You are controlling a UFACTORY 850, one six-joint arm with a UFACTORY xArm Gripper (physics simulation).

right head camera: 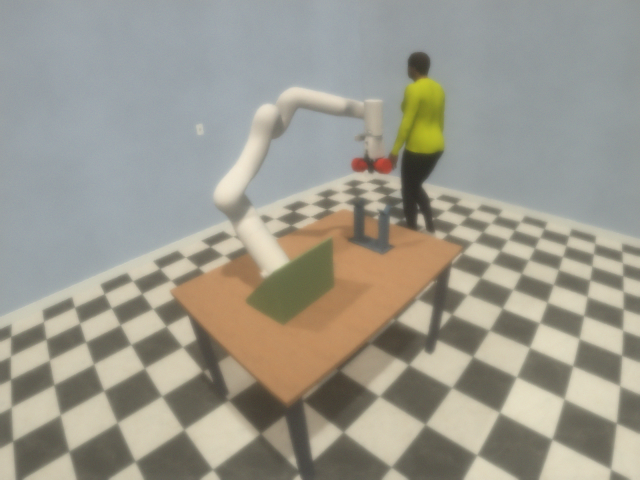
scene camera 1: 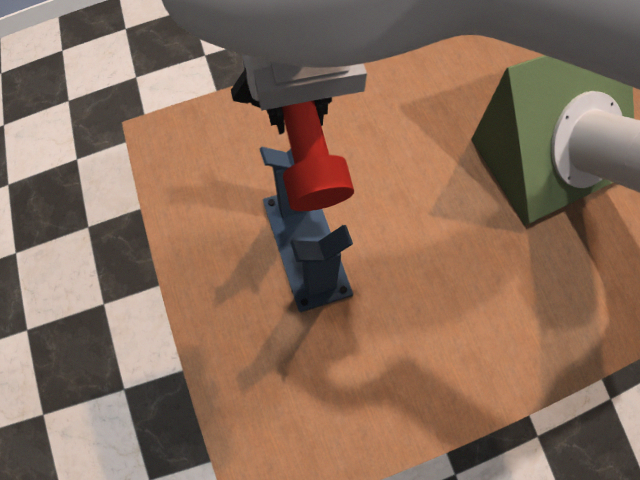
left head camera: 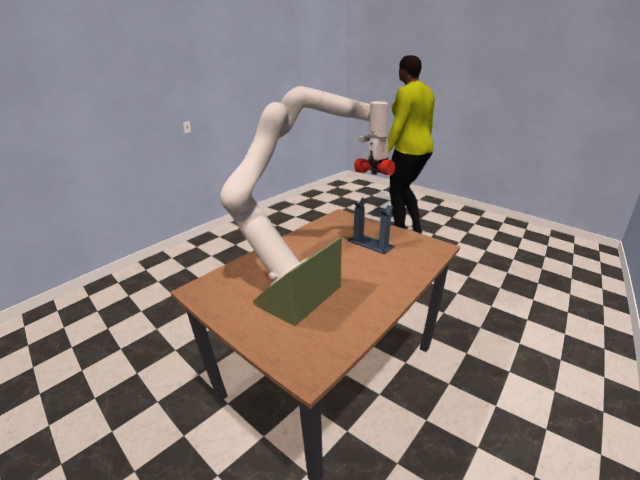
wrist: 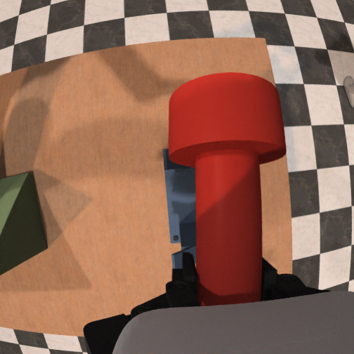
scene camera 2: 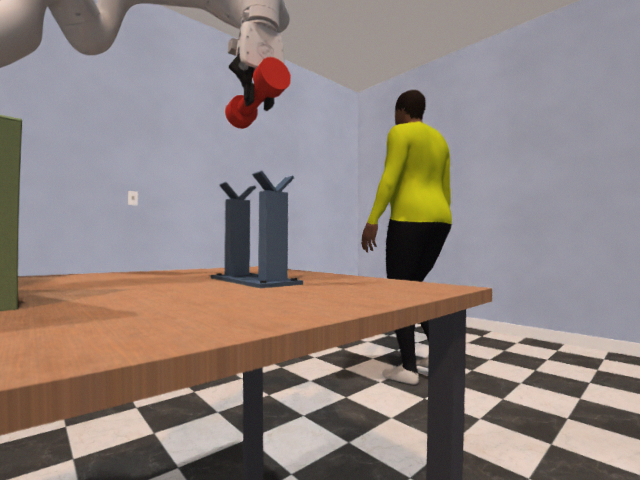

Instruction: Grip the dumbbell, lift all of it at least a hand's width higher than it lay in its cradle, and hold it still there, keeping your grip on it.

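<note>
The red dumbbell (left head camera: 386, 166) (right head camera: 383, 165) (scene camera 1: 316, 180) (scene camera 2: 272, 77) (wrist: 227, 120) hangs level or nearly level in the air, both end weights well above the cradle. My gripper (left head camera: 374, 167) (right head camera: 370, 166) (scene camera 2: 259, 100) (wrist: 217, 270) points down and is shut on the dumbbell's handle, a black finger on each side. The blue-grey cradle (left head camera: 385, 232) (right head camera: 383, 232) (scene camera 1: 320, 271) (scene camera 2: 273, 232) (wrist: 175, 200) stands upright on the table, its two V-shaped tops empty, with a wide gap below the dumbbell. In the wrist view the handle hides part of the cradle.
The wooden table (left head camera: 361, 320) (right head camera: 336, 330) (scene camera 1: 413, 310) (scene camera 2: 155, 330) (wrist: 115, 210) carries a green wedge-shaped base (left head camera: 310, 289) (right head camera: 302, 289) (scene camera 1: 516, 155) under the arm. A person in a yellow top (left head camera: 416, 118) (right head camera: 426, 116) (scene camera 2: 418, 173) stands beyond the table.
</note>
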